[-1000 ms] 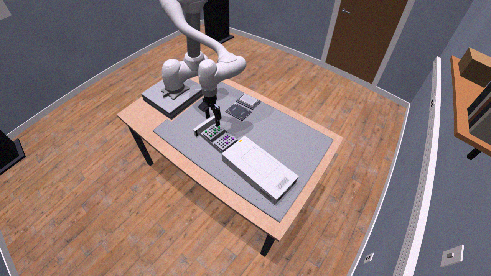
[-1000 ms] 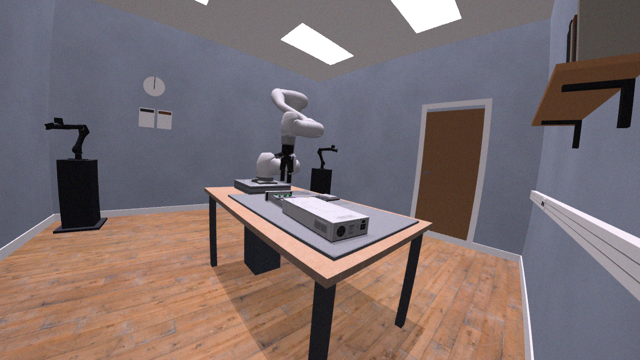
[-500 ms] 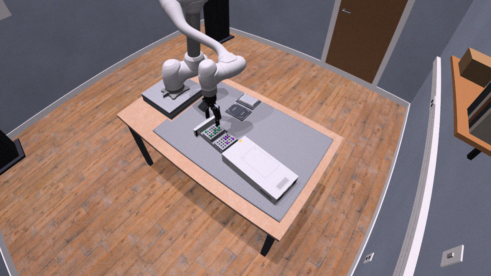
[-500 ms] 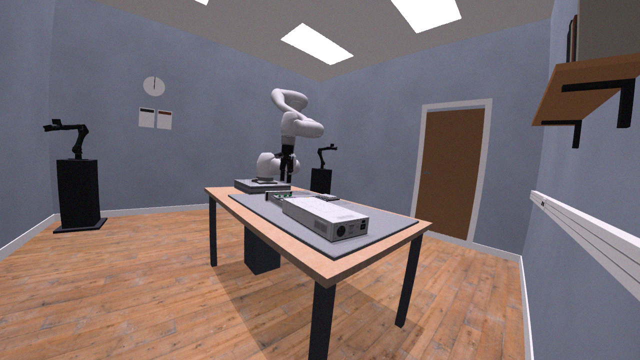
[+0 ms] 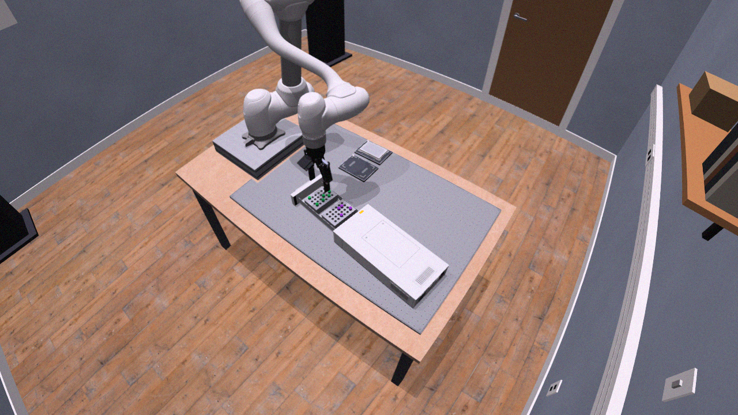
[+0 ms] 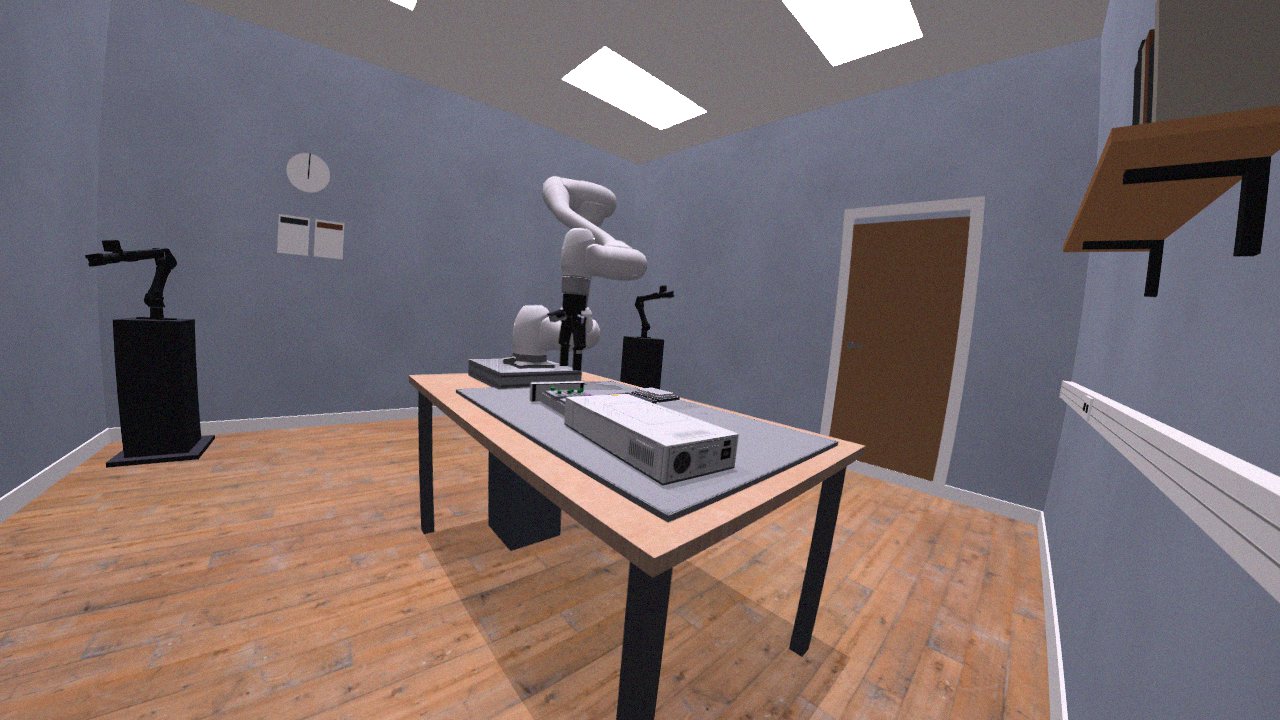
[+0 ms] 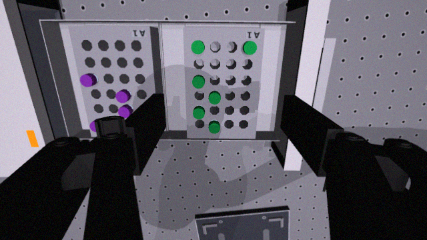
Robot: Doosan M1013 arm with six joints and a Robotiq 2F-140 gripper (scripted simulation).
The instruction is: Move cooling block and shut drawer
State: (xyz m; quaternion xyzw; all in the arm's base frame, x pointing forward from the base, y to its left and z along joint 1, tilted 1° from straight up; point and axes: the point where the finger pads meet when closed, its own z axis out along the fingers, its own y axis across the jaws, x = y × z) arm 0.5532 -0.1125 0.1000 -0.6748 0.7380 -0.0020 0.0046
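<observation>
Right now my hand is 12 cm above the drawer and 4 cm short of it. From my hand the other things lie so: perforated grey mat (16 cm below, 16 cm ahead, 13 cm to the left); cooler COLD (22 cm ahead, 12 cm below, 2 cm to the right); deck slot D1 (29 cm to the left, 15 cm below, 2 cm behind).
</observation>
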